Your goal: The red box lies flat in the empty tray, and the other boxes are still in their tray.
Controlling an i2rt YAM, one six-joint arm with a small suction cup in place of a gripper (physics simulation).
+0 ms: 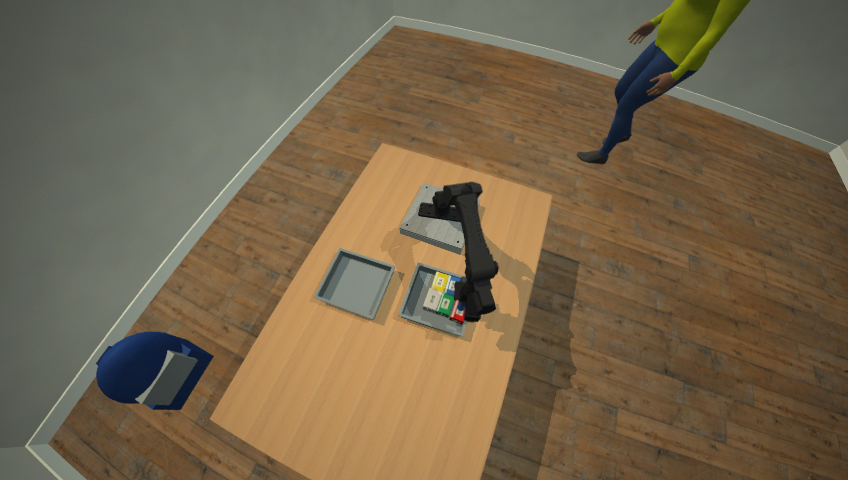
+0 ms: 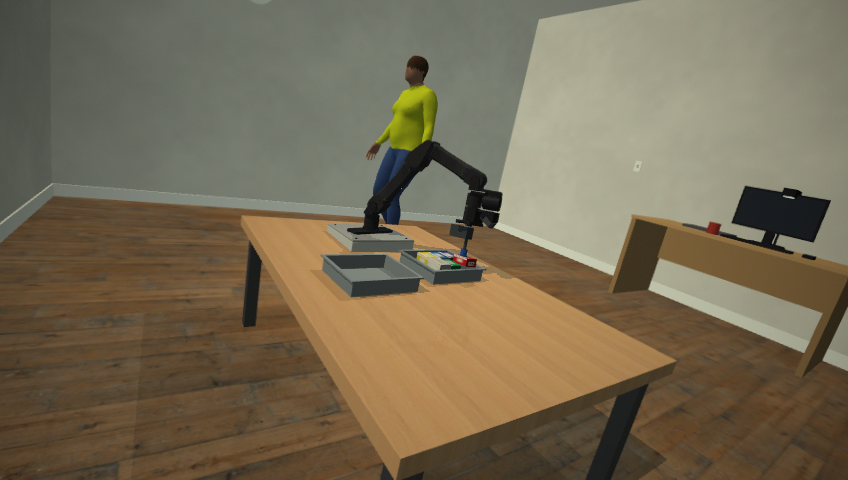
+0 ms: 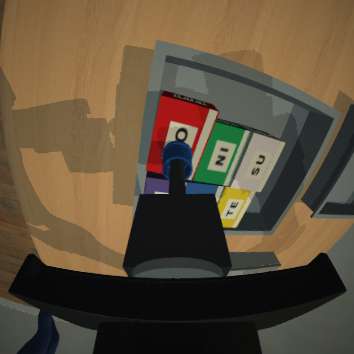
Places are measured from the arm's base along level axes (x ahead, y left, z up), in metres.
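Pixels of known places: hand at its tool point: [image 1: 460, 308] [image 2: 462, 258] [image 3: 176, 149]; arm's base at its link origin: [image 1: 441, 212] [image 2: 370, 231].
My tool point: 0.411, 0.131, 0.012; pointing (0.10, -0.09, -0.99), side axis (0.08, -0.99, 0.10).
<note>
Ahead of a thing's pixels: the offset from my tool point to its top centre, as dx, dy, dz.
The red box {+0.013, -0.001, +0.018} [image 3: 163, 116] [image 1: 456, 311] [image 2: 465, 260] is at the corner of the full grey tray {-0.029, -0.082, -0.007} [image 1: 410, 293] [image 2: 457, 276] [image 3: 306, 102]. It is raised a little above its neighbours. My suction cup [image 3: 177, 156] [image 2: 463, 250] presses on its top face and holds it. Beside it in the tray lie a green box {-0.012, -0.056, -0.015} [image 3: 225, 140] [image 1: 446, 305], a white box {-0.019, -0.105, -0.010} [image 3: 261, 158] [image 1: 432, 298], a yellow box {-0.094, -0.089, -0.013} [image 3: 233, 207] [image 1: 439, 280], a blue box {-0.087, -0.039, -0.013} [image 3: 201, 187] and a purple box {-0.081, +0.012, -0.013} [image 3: 154, 184]. The empty grey tray {-0.031, -0.409, -0.007} [image 1: 354, 283] [image 2: 370, 281] [image 3: 337, 175] stands beside the full one.
The arm's grey base plate [image 1: 427, 230] [image 2: 370, 240] is behind the trays. A person in a yellow top [image 1: 654, 59] [image 2: 409, 119] stands on the floor behind the table. A blue object [image 1: 146, 370] lies on the floor. A desk with a monitor [image 2: 743, 253] stands at the right wall.
</note>
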